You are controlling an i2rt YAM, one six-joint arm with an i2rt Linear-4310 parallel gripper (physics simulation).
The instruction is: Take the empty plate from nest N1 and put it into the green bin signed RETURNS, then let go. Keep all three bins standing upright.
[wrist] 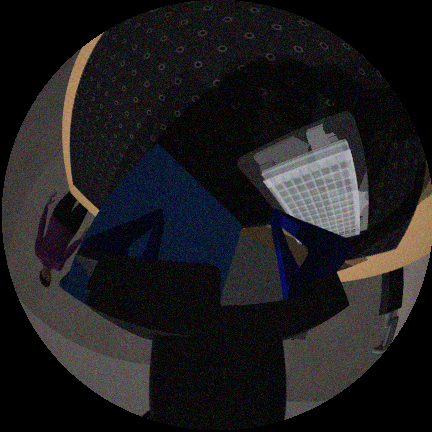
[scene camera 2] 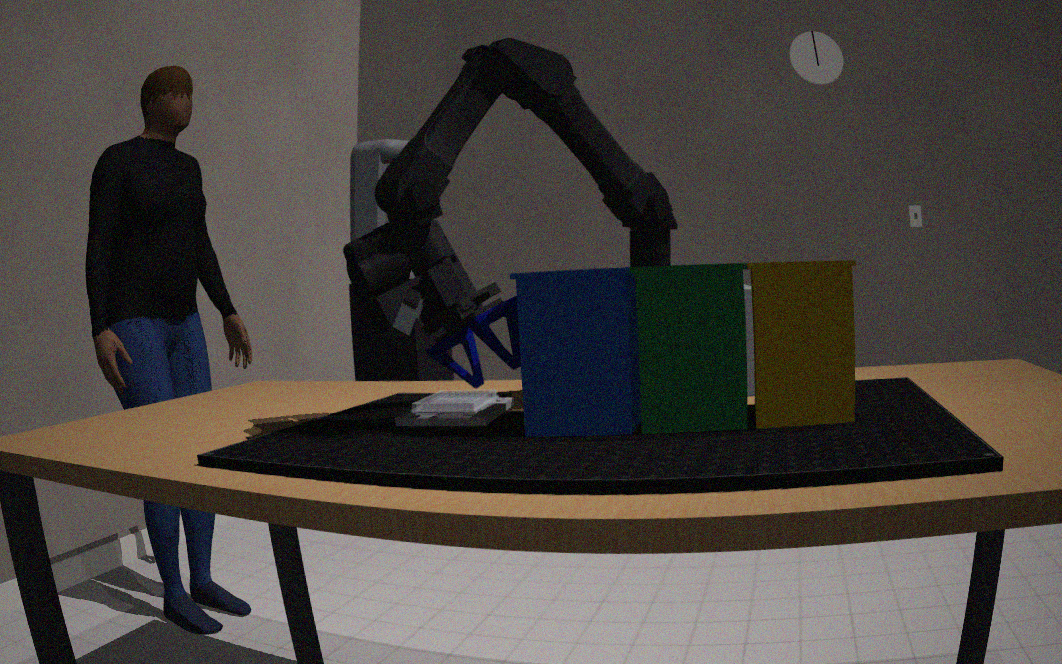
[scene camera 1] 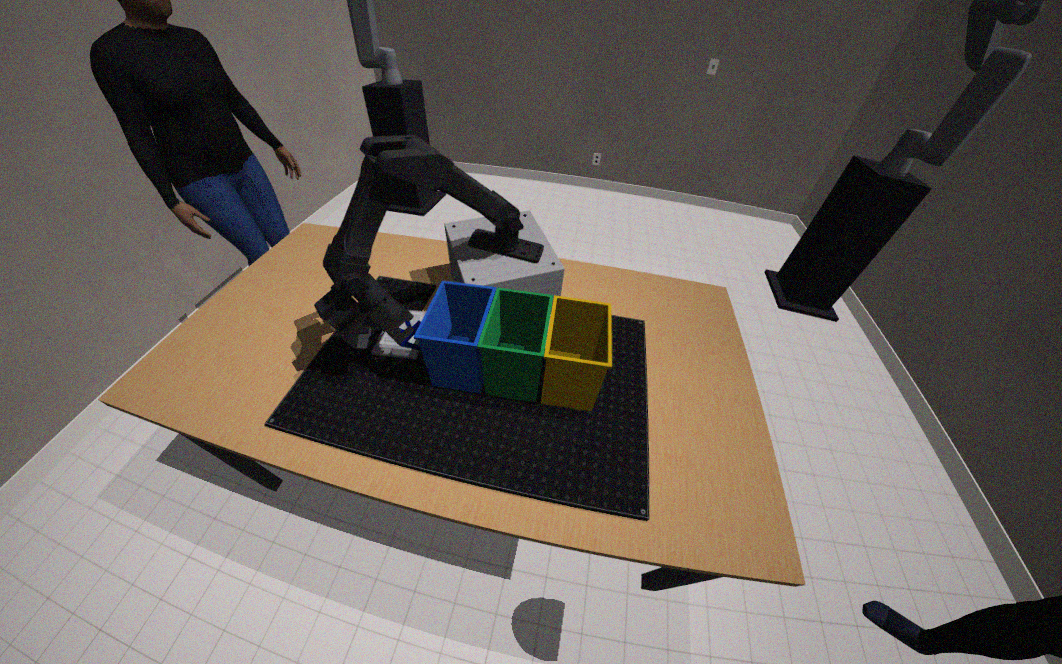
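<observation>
The clear, gridded plate lies on a low dark nest left of the bins. No nest label is readable. My gripper is open and empty, its blue fingers tilted. It is above the plate and close to the blue bin's left side; one finger overlaps the plate's edge in the wrist view. The green bin stands upright between the blue bin and the yellow bin. The RETURNS sign is not visible.
The bins stand in a row on a black perforated mat on the wooden table. A grey box under the arm's base stands behind them. A person stands beyond the table's left side.
</observation>
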